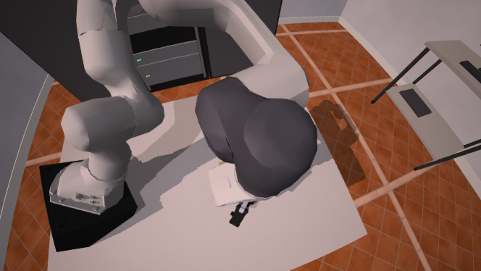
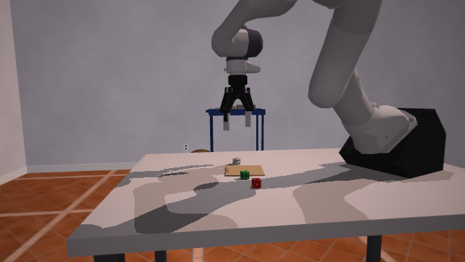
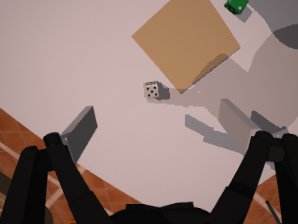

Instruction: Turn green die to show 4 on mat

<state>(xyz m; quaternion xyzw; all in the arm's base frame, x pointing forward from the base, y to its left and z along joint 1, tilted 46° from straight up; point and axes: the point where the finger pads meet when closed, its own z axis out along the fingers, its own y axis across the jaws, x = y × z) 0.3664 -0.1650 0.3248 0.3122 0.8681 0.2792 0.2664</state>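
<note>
My hand is 190 mm to the right of the green die, 150 mm above it and 40 mm past it. Round my hand: white die: 150 mm below, 10 mm to the right, 10 mm ahead; tan mat: 160 mm below, 90 mm to the left, 30 mm behind; red die: 270 mm to the left, 150 mm below, 80 mm behind.
</note>
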